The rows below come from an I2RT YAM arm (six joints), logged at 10 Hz.
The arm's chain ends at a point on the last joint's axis. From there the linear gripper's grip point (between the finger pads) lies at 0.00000 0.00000 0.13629 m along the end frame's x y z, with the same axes.
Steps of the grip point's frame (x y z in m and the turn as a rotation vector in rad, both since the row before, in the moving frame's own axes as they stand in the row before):
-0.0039, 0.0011, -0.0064, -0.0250, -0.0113, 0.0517
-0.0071, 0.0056, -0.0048, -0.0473, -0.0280, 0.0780
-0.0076, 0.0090, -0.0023, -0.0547, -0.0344, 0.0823
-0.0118, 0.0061, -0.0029, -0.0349, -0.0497, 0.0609
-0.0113, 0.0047, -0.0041, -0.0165, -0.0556, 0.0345
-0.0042, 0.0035, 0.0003, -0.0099, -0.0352, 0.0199
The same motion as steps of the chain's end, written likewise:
-0.0023, -0.0023, -0.0063, -0.0250, -0.0113, 0.0517
-0.0030, -0.0007, -0.0046, -0.0473, -0.0280, 0.0780
-0.0026, 0.0018, -0.0020, -0.0547, -0.0344, 0.0823
-0.0049, 0.0016, -0.0026, -0.0349, -0.0497, 0.0609
-0.0037, 0.0026, -0.0039, -0.0165, -0.0556, 0.0345
0.0006, 0.0022, 0.0004, -0.0099, -0.0352, 0.0199

